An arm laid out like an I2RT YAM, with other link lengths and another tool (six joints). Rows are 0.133 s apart.
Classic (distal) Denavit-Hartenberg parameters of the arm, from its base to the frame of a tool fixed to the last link. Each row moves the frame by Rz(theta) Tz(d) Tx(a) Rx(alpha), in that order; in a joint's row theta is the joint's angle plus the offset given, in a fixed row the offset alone. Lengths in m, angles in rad.
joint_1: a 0.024, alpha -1.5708, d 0.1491, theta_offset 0
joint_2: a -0.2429, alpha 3.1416, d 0, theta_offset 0
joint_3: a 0.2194, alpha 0, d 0, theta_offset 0.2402
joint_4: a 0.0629, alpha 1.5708, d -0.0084, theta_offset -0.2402
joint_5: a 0, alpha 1.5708, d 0.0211, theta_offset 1.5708
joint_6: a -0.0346, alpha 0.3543, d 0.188, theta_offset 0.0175
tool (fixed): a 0, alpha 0, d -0.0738, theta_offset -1.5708
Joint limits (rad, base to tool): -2.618..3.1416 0..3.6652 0..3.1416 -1.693..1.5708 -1.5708..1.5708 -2.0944..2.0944
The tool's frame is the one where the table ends.
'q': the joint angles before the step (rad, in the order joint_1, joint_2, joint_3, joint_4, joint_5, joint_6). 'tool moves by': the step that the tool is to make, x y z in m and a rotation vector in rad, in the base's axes. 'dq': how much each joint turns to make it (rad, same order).
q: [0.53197, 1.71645, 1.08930, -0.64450, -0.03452, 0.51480]
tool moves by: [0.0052, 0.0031, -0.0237, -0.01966, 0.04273, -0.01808]
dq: [0.00001, 0.09286, 0.00016, 0.04654, 0.00038, 0.01870]
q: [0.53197, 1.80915, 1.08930, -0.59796, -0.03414, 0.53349]
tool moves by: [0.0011, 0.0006, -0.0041, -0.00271, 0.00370, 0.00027]
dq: [0.00002, 0.01574, 0.00000, 0.01117, 0.00038, -0.00036]
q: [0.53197, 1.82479, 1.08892, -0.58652, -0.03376, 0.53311]
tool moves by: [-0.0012, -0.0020, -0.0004, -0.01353, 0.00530, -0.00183]
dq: [-0.00014, -0.00071, 0.00028, -0.01244, 0.00912, -0.00052]
